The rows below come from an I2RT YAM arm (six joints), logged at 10 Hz.
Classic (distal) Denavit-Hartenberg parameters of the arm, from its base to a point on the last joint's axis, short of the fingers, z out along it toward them. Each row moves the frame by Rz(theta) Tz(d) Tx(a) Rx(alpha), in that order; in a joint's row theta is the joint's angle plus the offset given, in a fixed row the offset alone. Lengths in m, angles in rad.
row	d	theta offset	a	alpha
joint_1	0.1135	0	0.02	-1.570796
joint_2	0	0	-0.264	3.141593
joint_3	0	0.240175	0.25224	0
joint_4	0	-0.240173	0.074	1.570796
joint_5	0	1.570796	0	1.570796
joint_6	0.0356	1.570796	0	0
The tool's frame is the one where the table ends.
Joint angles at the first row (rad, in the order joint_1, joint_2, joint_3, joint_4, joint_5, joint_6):
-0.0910 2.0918 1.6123 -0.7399 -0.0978 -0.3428
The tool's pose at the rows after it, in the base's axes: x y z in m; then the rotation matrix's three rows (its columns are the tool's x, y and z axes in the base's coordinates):
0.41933 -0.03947 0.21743; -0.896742 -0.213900 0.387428; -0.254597 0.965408 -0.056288; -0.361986 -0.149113 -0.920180
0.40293 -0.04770 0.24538; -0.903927 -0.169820 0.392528; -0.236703 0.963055 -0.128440; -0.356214 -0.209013 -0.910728
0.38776 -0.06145 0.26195; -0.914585 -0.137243 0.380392; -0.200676 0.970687 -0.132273; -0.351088 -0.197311 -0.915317
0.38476 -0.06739 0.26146; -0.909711 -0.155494 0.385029; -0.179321 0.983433 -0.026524; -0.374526 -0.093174 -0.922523
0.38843 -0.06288 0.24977; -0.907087 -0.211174 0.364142; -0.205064 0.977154 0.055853; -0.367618 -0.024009 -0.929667
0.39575 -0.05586 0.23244; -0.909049 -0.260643 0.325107; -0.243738 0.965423 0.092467; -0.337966 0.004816 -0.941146
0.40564 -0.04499 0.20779; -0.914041 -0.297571 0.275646; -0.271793 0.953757 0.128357; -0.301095 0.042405 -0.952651
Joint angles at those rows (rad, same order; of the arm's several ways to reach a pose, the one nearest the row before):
-0.0921 1.9949 1.6123 -0.7864 0.0204 -0.3428
-0.1104 1.9171 1.6119 -0.8478 0.0845 -0.3427
-0.1505 1.8664 1.6119 -0.9081 0.0738 -0.3431
-0.1772 1.8641 1.6096 -0.9222 -0.0418 -0.3439
-0.1711 1.8908 1.6032 -0.9238 -0.1173 -0.3672
-0.1528 1.9373 1.6032 -0.9211 -0.1413 -0.3931
-0.1246 2.0029 1.6032 -0.9070 -0.1623 -0.3988

